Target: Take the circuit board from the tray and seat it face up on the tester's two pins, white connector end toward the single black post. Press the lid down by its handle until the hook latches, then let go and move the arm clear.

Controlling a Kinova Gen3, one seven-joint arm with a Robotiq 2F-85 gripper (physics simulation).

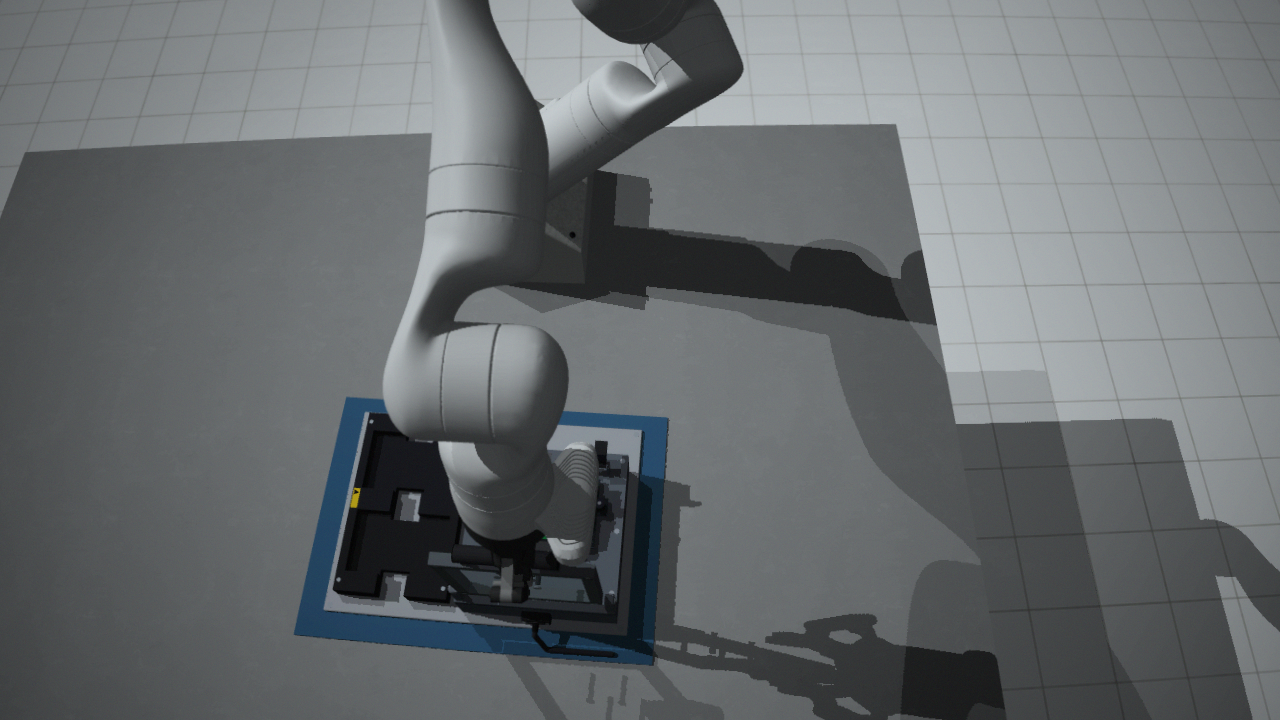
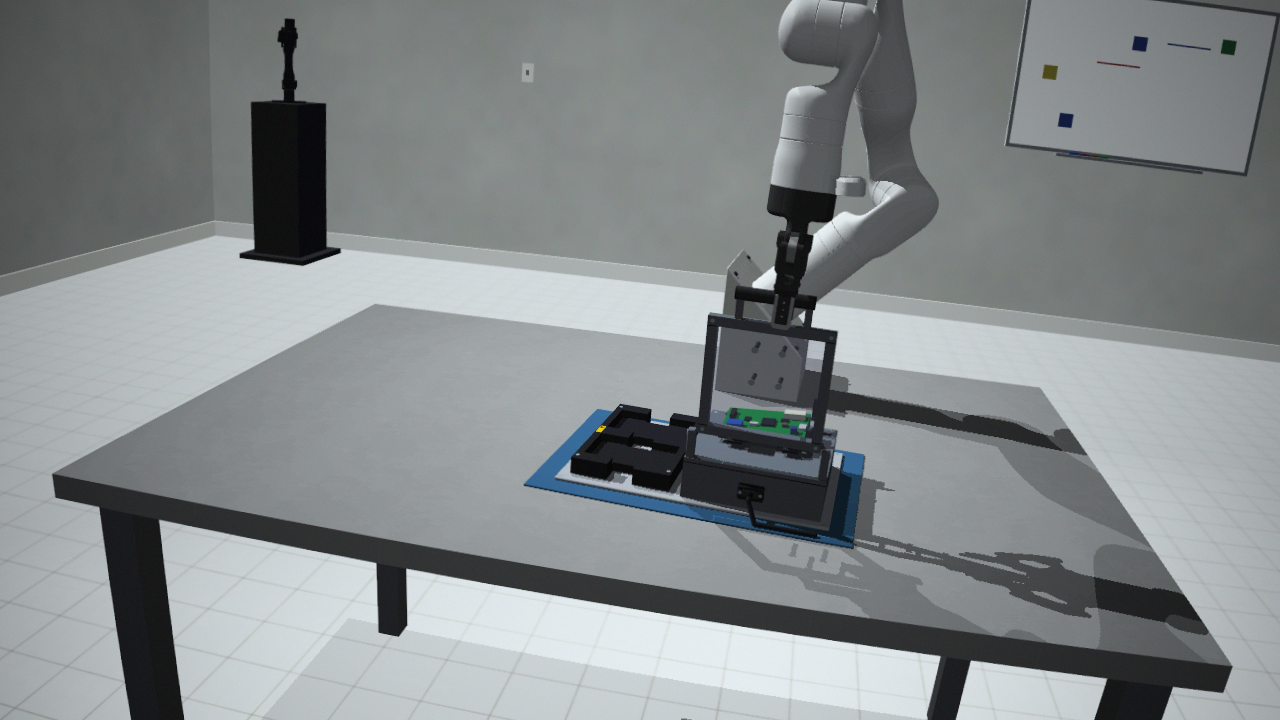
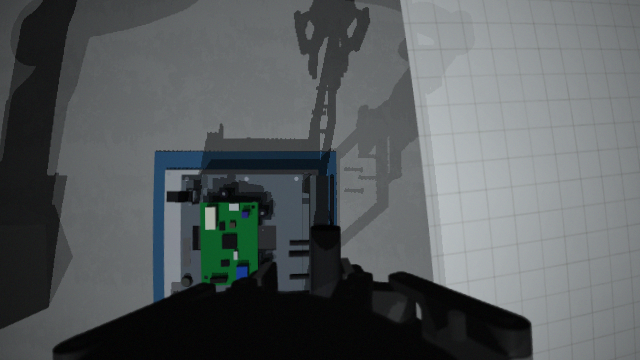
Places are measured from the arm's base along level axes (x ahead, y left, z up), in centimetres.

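Where they show: gripper, fingertip midpoint: (image 1: 522, 557) (image 2: 781, 324) (image 3: 307, 275); arm's base, link origin: (image 2: 769, 304).
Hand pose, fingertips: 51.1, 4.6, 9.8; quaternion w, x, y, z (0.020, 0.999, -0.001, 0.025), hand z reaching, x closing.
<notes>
Each offset is from my fingertips to the top centre of the thing, as dx, dy, dz. "spot": to the spot under its first point. Level surfaces: height alone.
The green circuit board (image 2: 767, 420) (image 3: 228, 241) lies face up on the dark tester {spot: +0.8, -0.6, -19.4} (image 2: 756, 479) (image 3: 286, 196). Its white connector {-11.9, +2.8, -14.4} (image 3: 210, 218) is at the end near a single black post {-16.1, +5.8, -13.4} (image 3: 178, 196). The tester's clear framed lid {spot: +0.6, -7.3, -7.2} (image 2: 712, 376) stands raised, almost upright. My gripper (image 2: 786, 302) (image 1: 507, 573) is at the lid's handle {spot: +1.5, -3.8, +3.5} (image 2: 750, 293) on top, fingers half apart around the bar and not clamped on it. The black tray {spot: -11.3, -19.0, -22.8} (image 1: 393, 510) (image 2: 626, 447) beside the tester holds no board.
Tester and tray sit on a blue mat {dz -23.9} (image 1: 317, 563) (image 2: 550, 476) (image 3: 158, 223) on the grey table {dz -24.1} (image 2: 357, 403). A cable (image 1: 559, 645) leaves the tester's front. The arm's base mount (image 1: 573, 237) stands at the back. The table edge (image 3: 416, 178) is close on one side.
</notes>
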